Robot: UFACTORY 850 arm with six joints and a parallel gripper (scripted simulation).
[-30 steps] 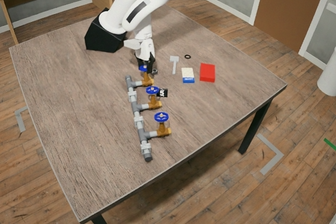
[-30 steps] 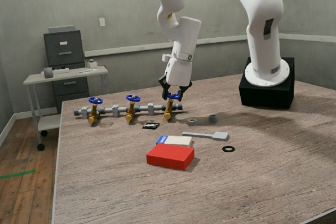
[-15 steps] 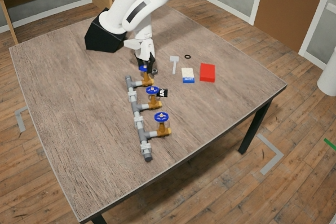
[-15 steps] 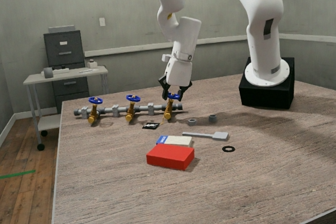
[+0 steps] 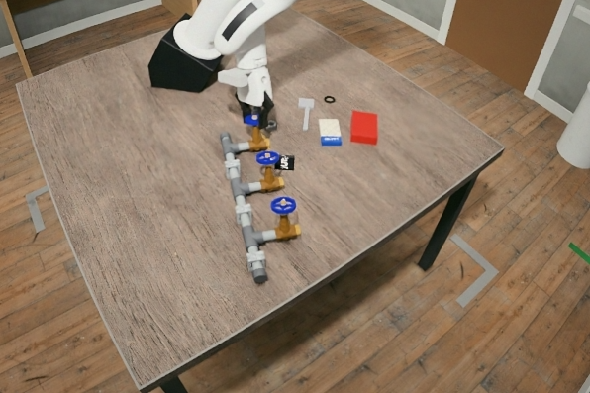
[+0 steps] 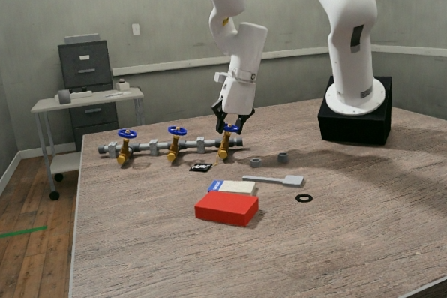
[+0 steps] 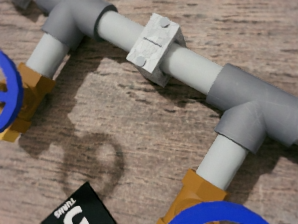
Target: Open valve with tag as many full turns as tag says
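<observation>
My gripper is now 50 mm past the grey hex nut, 90 mm to the right of it and 90 mm above it. The rest, counted from my hand: grey cap: 130 mm behind, 90 mm to the left, 100 mm below; then grey t-shaped tool: 50 mm behind, 230 mm to the left, 100 mm below; then black tag: 100 mm ahead, 40 mm to the left, 100 mm below.
</observation>
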